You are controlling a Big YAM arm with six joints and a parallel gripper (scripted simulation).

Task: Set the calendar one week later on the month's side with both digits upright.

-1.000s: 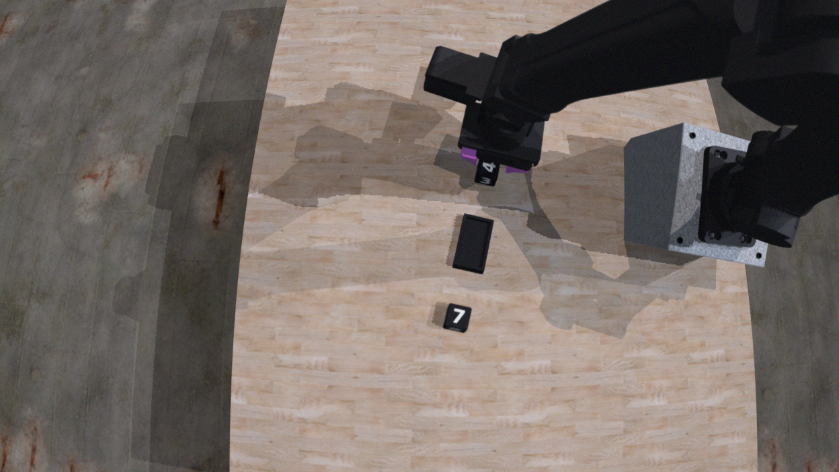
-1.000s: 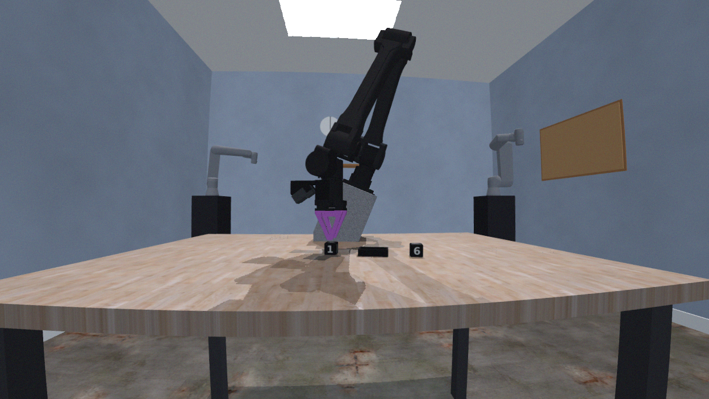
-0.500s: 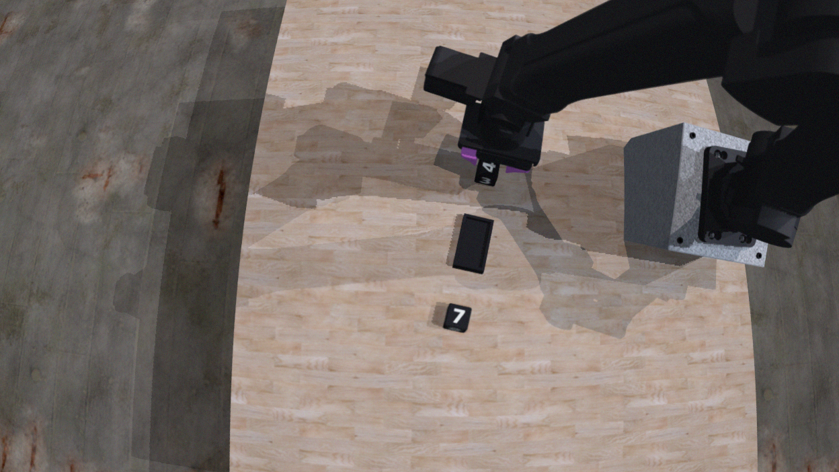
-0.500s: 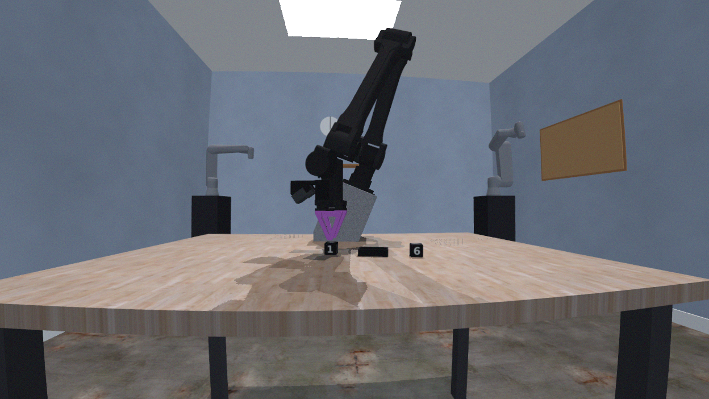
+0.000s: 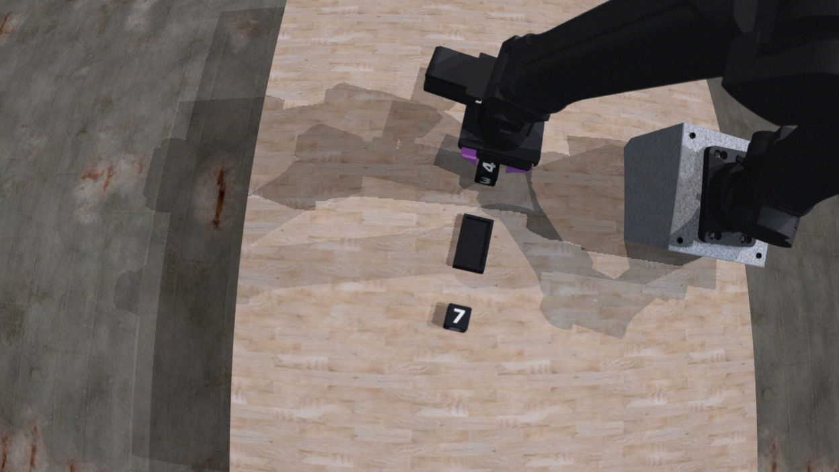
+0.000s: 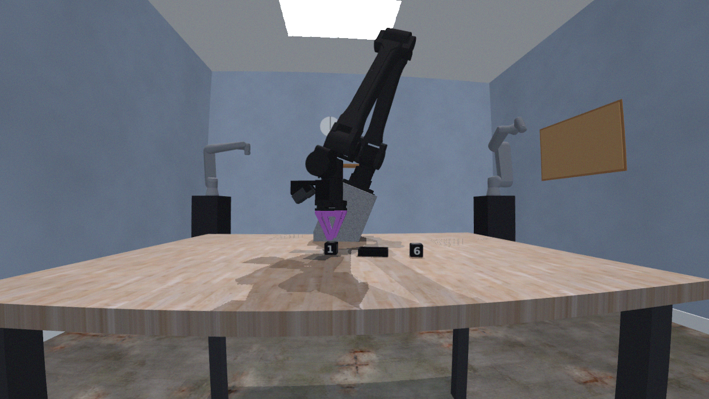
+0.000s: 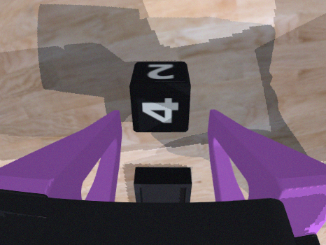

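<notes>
Now: hand 11 cm to the right of the black tray, 4 cm above it and 1 cm short of it. From my hand the other things lie so: black cube: 21 cm to the left, 3 cm below, 3 cm ahead.
</notes>
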